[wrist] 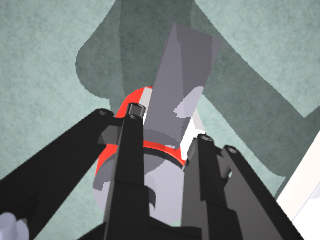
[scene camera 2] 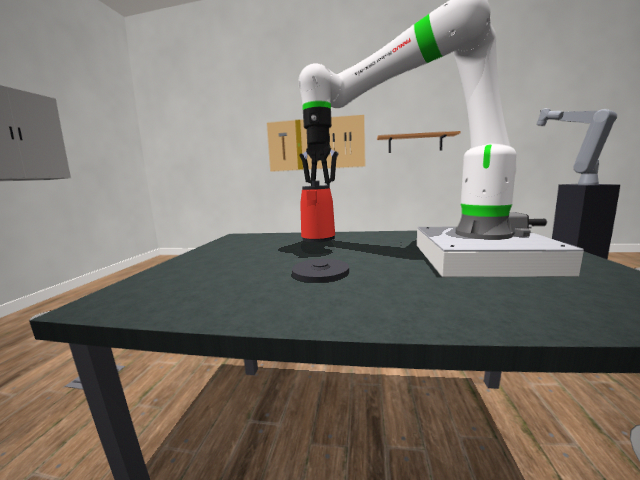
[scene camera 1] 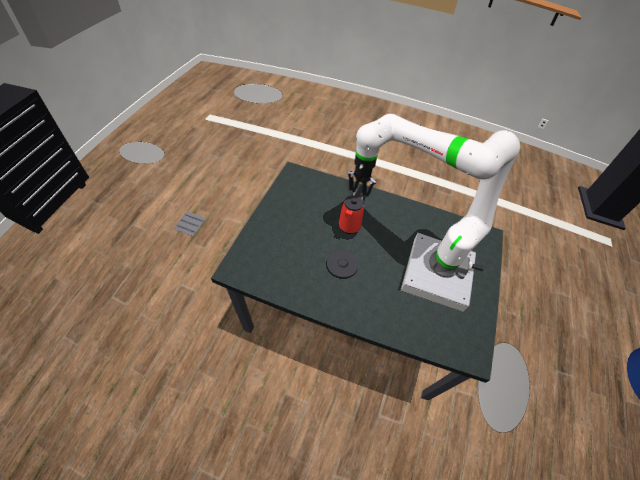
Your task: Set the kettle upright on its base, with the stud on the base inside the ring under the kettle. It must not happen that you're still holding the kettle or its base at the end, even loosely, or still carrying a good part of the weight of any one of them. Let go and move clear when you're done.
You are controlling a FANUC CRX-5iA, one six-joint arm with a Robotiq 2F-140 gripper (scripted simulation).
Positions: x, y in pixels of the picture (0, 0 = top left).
Scene:
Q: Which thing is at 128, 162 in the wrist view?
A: My gripper.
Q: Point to a round dark base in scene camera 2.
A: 316, 270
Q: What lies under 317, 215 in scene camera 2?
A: A red kettle.

